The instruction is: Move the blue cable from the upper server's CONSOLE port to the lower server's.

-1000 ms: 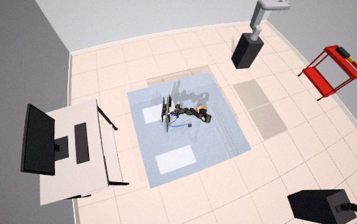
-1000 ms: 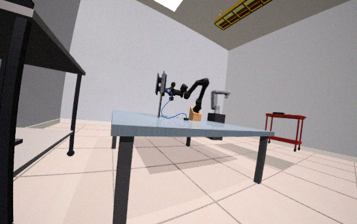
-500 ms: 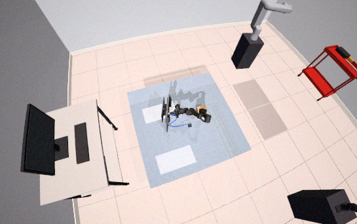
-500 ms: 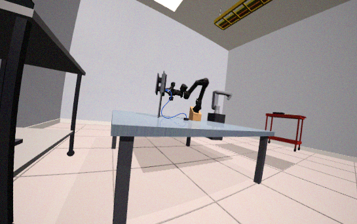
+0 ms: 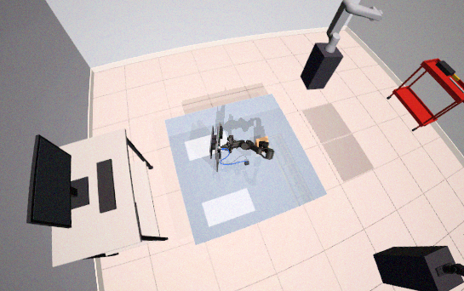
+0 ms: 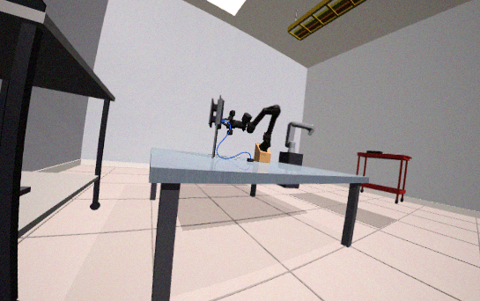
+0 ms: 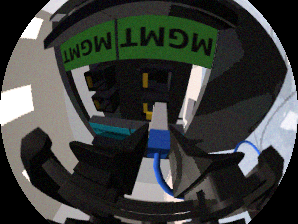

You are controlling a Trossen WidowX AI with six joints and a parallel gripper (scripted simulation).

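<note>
The blue plug is 10 mm ahead of my gripper tip.
</note>
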